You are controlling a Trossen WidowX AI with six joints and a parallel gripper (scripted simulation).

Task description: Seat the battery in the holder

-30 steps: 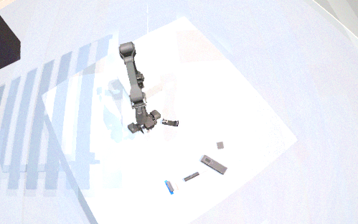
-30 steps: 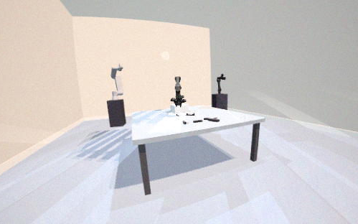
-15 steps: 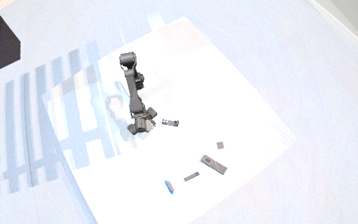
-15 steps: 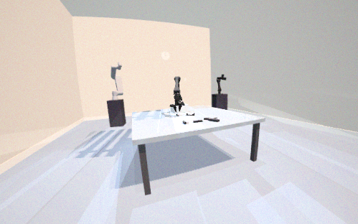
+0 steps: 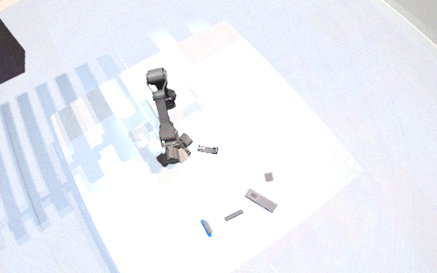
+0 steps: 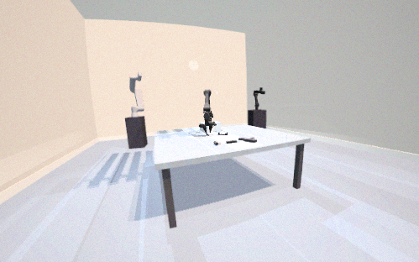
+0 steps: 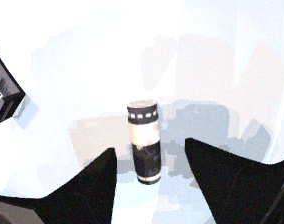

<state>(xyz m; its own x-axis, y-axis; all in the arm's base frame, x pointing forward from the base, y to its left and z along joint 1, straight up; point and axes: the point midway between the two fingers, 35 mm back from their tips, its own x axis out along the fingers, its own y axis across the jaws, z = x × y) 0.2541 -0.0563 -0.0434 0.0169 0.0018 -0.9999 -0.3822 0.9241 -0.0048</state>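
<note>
My gripper tip is 1 cm above the battery. Round my gripper tip: long dark bar 36 cm ahead, 29 cm to the left, 1 cm below.
</note>
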